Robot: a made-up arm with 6 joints. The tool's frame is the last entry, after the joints.
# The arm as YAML. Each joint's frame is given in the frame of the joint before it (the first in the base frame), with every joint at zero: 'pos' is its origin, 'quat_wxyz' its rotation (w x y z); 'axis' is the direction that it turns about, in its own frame. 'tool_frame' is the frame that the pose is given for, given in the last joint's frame.
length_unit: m
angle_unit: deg
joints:
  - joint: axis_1
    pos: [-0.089, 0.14, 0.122]
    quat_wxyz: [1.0, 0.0, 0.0, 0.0]
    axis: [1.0, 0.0, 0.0]
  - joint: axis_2
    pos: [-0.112, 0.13, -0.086]
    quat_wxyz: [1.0, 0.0, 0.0, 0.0]
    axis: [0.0, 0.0, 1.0]
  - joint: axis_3
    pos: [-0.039, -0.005, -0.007]
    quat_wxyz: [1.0, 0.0, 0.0, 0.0]
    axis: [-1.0, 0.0, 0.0]
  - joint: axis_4
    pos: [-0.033, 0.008, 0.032]
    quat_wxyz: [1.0, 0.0, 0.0, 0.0]
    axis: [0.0, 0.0, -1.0]
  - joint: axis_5
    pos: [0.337, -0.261, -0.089]
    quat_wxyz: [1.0, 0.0, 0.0, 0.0]
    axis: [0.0, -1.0, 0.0]
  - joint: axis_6
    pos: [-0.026, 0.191, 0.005]
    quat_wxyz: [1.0, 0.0, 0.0, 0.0]
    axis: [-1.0, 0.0, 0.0]
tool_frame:
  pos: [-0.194, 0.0, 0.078]
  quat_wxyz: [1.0, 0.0, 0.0, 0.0]
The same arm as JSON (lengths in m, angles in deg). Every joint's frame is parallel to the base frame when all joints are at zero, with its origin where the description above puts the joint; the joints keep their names.
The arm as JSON. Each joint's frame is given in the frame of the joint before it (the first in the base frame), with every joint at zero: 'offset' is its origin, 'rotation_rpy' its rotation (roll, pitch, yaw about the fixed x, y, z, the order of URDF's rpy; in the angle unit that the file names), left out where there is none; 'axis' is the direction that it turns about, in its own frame. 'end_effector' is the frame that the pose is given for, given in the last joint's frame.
{"length_unit": "m", "angle_unit": "deg", "chain": [
  {"id": "axis_1", "offset": [-0.089, 0.14, 0.122], "axis": "+x"},
  {"id": "axis_2", "offset": [-0.112, 0.13, -0.086], "axis": "+z"},
  {"id": "axis_3", "offset": [-0.039, -0.005, -0.007], "axis": "-x"},
  {"id": "axis_4", "offset": [-0.033, 0.008, 0.032], "axis": "-z"},
  {"id": "axis_5", "offset": [0.337, -0.261, -0.089], "axis": "-y"},
  {"id": "axis_6", "offset": [-0.026, 0.191, 0.005], "axis": "-x"}
], "end_effector": {"offset": [-0.194, 0.0, 0.078]}}

